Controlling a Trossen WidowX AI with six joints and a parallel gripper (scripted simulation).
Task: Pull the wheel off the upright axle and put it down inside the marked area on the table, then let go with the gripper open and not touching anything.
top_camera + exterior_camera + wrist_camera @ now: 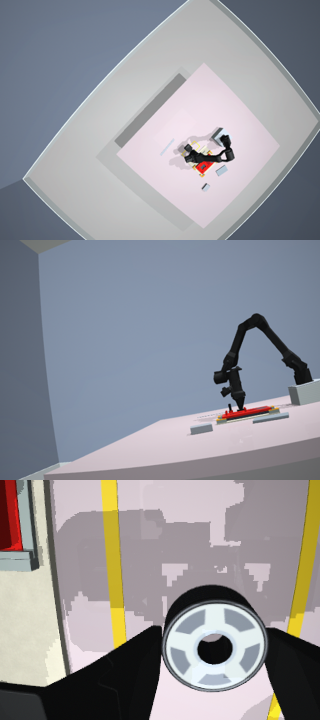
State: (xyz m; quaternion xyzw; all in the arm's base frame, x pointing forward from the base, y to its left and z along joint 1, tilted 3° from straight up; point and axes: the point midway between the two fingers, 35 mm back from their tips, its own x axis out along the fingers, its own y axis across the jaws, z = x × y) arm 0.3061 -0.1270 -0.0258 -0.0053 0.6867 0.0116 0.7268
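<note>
The wheel is right at my gripper tip. From my gripper tip the other things lie so: thin grey strip (19 cm to the right, 14 cm ahead, 1 cm below); then upright axle (10 cm to the left, 5 cm ahead, 2 cm above).
</note>
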